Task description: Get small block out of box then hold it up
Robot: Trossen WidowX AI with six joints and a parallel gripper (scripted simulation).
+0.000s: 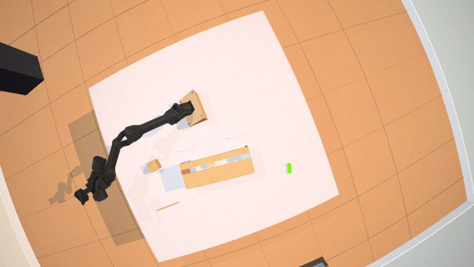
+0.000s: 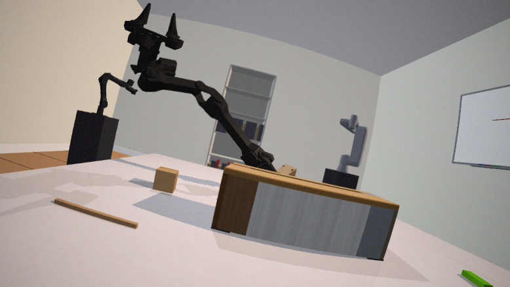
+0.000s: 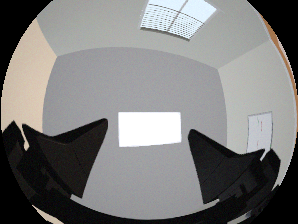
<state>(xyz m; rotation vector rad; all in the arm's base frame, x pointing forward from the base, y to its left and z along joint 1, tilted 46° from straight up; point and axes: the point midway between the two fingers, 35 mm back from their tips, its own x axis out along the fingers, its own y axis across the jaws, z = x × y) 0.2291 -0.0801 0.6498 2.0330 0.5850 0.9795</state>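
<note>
Now: the wooden box 12 cm ahead of my gripper tip, 51 cm to the left of it and 46 cm below it. Also, from my gripper tip: thin wooden stick: 24 cm ahead, 8 cm to the left, 52 cm below.
</note>
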